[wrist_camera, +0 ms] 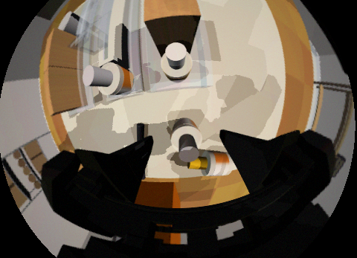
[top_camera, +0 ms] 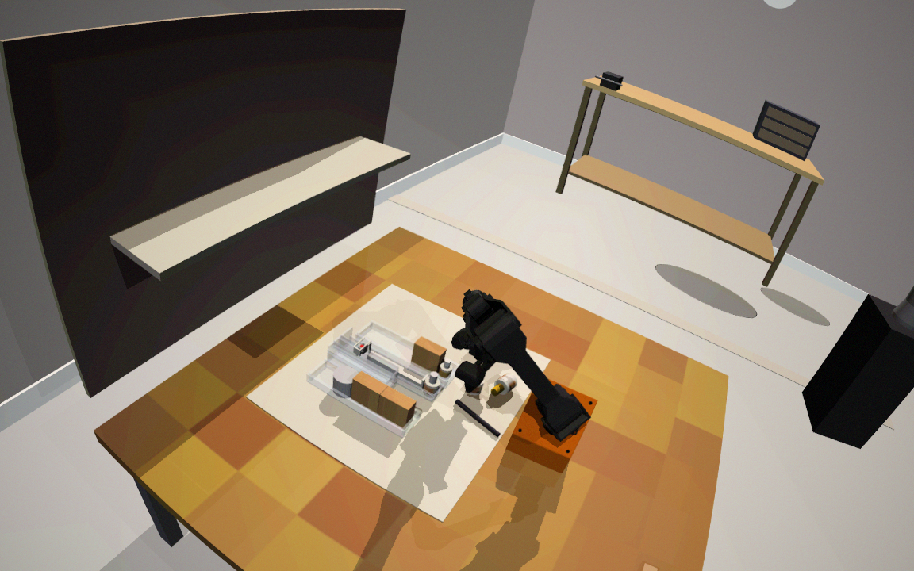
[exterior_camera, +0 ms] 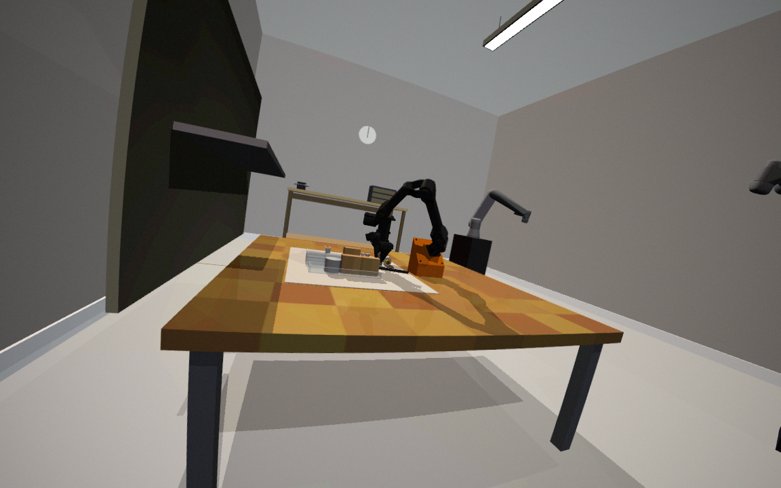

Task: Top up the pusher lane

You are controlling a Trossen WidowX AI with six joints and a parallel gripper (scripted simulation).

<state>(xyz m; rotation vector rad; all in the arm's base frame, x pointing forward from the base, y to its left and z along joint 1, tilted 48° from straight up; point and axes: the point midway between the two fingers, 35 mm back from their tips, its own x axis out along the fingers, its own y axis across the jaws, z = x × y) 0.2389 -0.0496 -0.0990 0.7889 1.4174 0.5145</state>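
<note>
Now: the black rod 90 mm to the left of my gripper tip, 40 mm behind it and 20 mm below it. The rest, counted from my gripper tip: clear lane rack 240 mm ahead, 70 mm to the left, 10 mm below; then grey cylinder 280 mm ahead, 170 mm to the left.
</note>
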